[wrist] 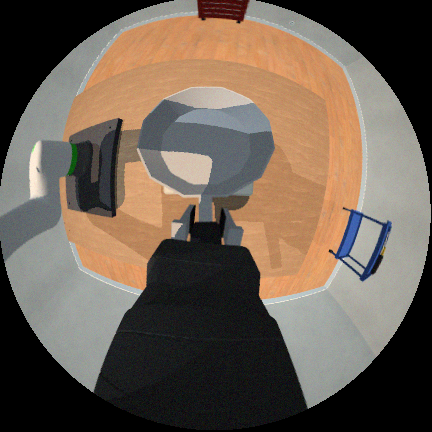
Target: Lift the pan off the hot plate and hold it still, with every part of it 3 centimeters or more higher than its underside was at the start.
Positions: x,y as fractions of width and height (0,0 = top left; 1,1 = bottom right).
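Note:
A grey pan (0.47,0.33) is in sight together with the gripper (0.48,0.50).

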